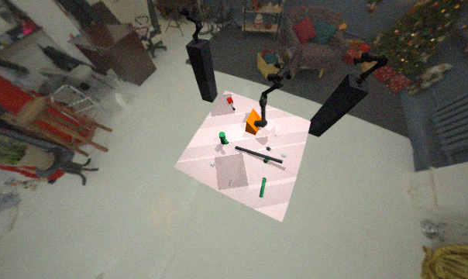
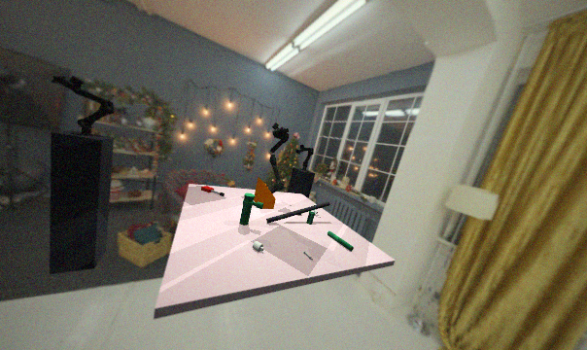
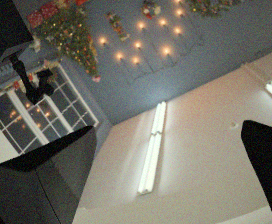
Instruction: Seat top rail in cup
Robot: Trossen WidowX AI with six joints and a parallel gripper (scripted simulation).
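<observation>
Right now my gripper tip is 700 mm short of the green cup, 360 mm to the left of it and 560 mm above it. From my gripper tip the other things lie so: green loop cap (700 mm ahead, 130 mm to the left, 600 mm below); green cylinder (990 mm ahead, 190 mm to the left, 690 mm below); red-handled tool (100 mm ahead, 540 mm to the right, 690 mm below).
</observation>
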